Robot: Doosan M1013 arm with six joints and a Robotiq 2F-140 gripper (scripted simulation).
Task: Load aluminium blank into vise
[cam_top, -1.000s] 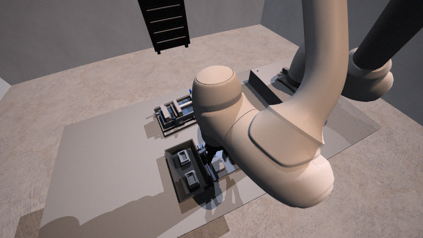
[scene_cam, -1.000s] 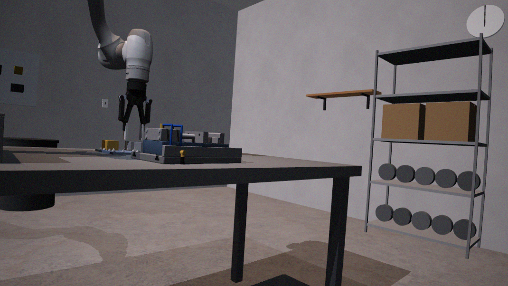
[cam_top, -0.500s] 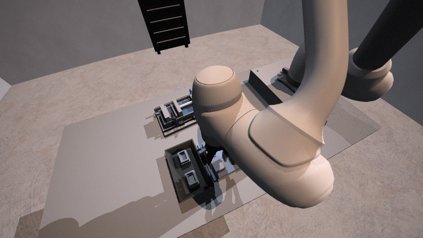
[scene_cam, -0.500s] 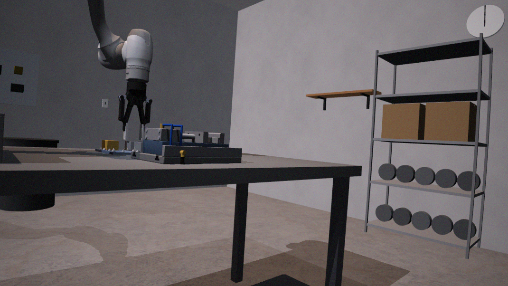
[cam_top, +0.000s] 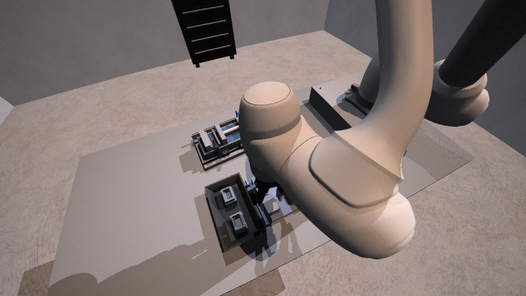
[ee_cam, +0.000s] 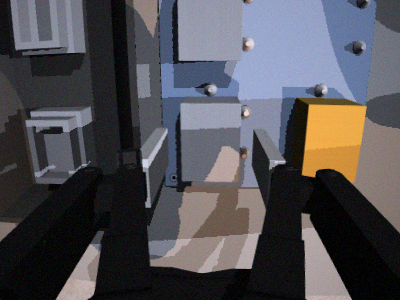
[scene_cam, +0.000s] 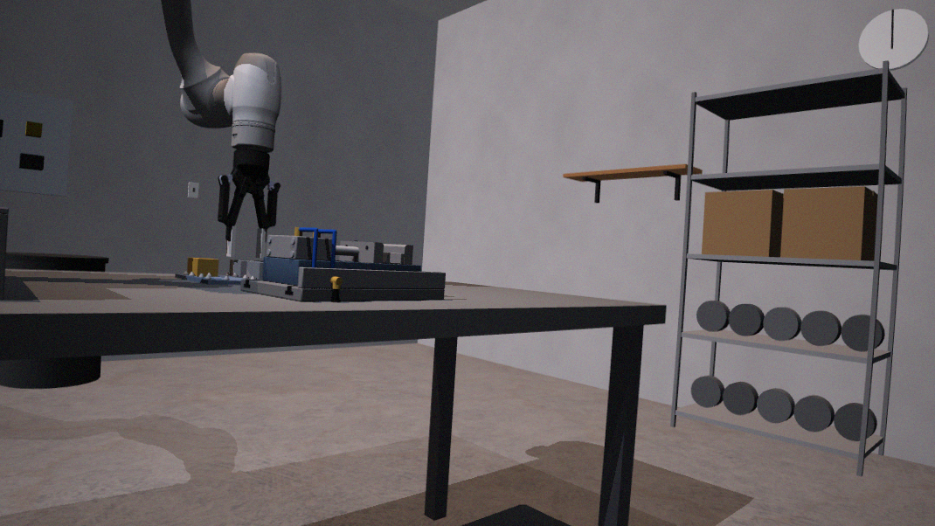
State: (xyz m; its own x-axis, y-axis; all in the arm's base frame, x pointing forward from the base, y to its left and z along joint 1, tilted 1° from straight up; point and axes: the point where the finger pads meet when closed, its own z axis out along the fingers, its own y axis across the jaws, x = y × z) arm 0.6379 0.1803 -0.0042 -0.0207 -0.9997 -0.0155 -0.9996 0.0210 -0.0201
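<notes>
My hand is 50 mm past the infeed plate, 40 mm to the left of it and 80 mm above it. Round my hand: work stop: 90 mm ahead, 310 mm to the right, 10 mm above; piston rod: 360 mm to the right; brass blank: 90 mm behind, 50 mm below.
</notes>
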